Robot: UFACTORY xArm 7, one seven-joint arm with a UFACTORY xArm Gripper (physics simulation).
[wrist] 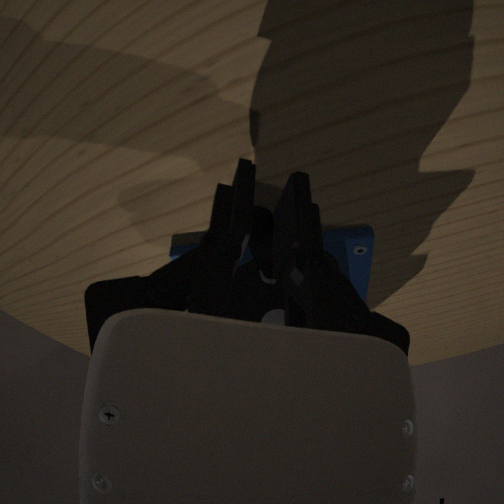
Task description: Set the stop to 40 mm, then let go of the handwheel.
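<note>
The scene is dim. My gripper (270, 220) points down at the wooden table, its two black fingers close together. A dark part, apparently the handwheel (262, 235), fills the gap between the fingers, which seem to clamp it. A blue plate of the stop fixture (350, 255), with a screw at its right corner, lies under and behind the fingers; a sliver of it also shows to their left. My fingers and the grey gripper housing hide most of the fixture. No scale or millimetre reading is visible.
The wooden table top (125, 125) fills the upper view, crossed by the arm's jagged shadow (360, 100). Its curved edge runs along the lower left and right, with grey floor beyond.
</note>
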